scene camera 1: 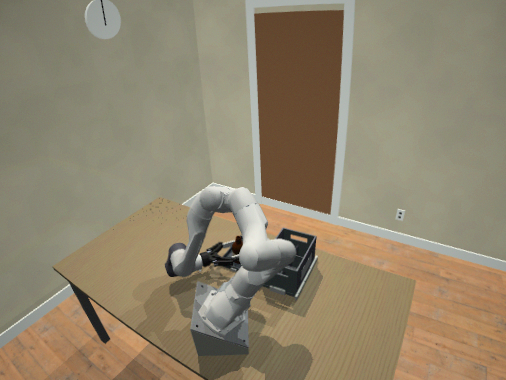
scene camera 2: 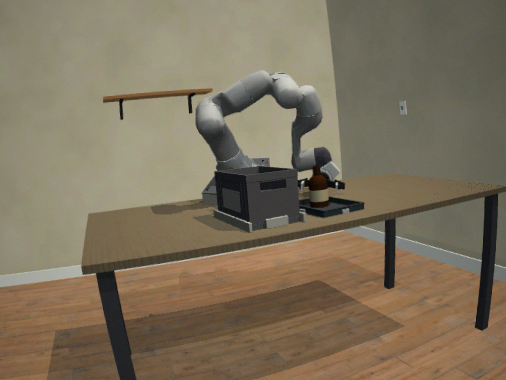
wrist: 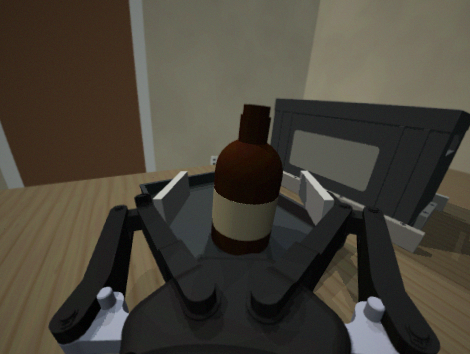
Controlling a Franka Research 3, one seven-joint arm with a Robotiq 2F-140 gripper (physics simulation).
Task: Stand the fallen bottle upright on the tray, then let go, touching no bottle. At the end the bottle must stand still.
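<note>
A brown bottle (scene camera 1: 237,246) (scene camera 2: 319,196) (wrist: 245,217) with a cream label stands upright on the dark tray (scene camera 2: 327,212) (wrist: 200,215). My gripper (scene camera 1: 230,252) (scene camera 2: 320,185) (wrist: 243,183) is open, low over the tray and roughly level. In the wrist view its pale fingertip pads stand one on each side of the bottle, with a visible gap on both sides. The bottle is not gripped. In scene camera 1, the arm hides part of the bottle and tray.
A dark crate (scene camera 1: 285,285) (scene camera 2: 275,200) (wrist: 390,170) stands close beside the tray on a base with pale edge pieces, to the right in the wrist view. The wooden table (scene camera 1: 365,300) (scene camera 2: 165,235) (wrist: 60,220) carries the arm's mount (scene camera 1: 220,342).
</note>
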